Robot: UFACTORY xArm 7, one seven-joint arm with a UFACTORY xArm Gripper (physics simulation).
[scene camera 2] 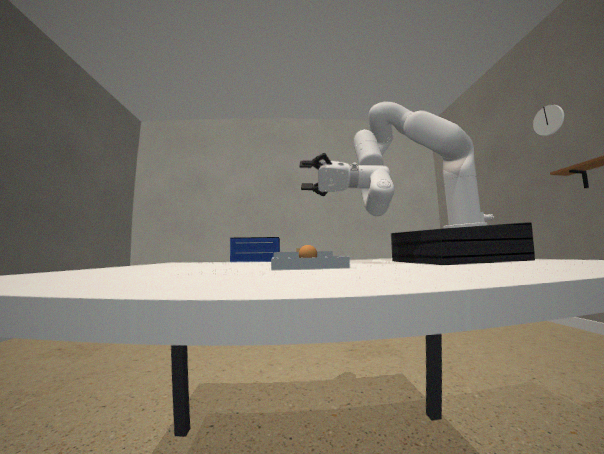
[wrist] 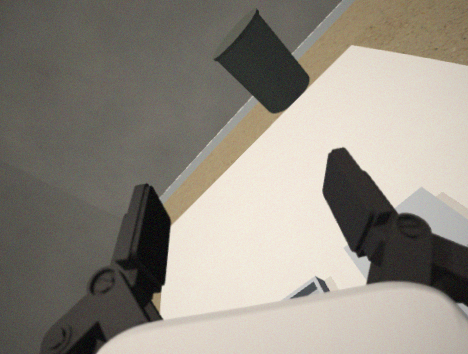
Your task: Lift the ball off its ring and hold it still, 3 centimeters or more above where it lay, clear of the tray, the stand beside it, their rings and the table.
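Frame: origin at the arm's base, x up, y right, z ahead, level; metres.
Seen in the pictures: gripper, fingertip midpoint: [scene camera 2: 300, 175] [wrist: 242, 186]; arm's base, origin of the base link: [scene camera 2: 465, 227].
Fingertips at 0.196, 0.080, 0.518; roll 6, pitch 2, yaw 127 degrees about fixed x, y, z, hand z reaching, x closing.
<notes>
Offsets run from my fingertips to a thing's middle, as dx, dy, dz. Level surfaces: height alone.
An orange ball @(-0.265, -0.149, -0.016) [scene camera 2: 308, 251] sits low in or just behind the front wall of a grey-blue tray @(-0.287, -0.149, -0.016) [scene camera 2: 310, 263] on the table; its ring is hidden. A second grey-blue edge shows just behind; whether it is the stand I cannot tell. My gripper [scene camera 2: 306, 175] [wrist: 242, 186] is open and empty, pointing sideways to the left, high above the ball. In the wrist view, grey-blue surfaces show partly behind the right finger, and a small dark-topped piece shows at the lower edge; the ball does not show there.
The white table @(dx -0.301) [scene camera 2: 150, 282] [wrist: 260, 215] lies below the arm. A blue box [scene camera 2: 255, 249] stands behind the tray at left. The black robot base [scene camera 2: 462, 244] stands at right. A dark bin [wrist: 265, 65] stands beyond the table edge. A shelf [scene camera 2: 580, 166] and a clock [scene camera 2: 548, 120] are on the right wall.
</notes>
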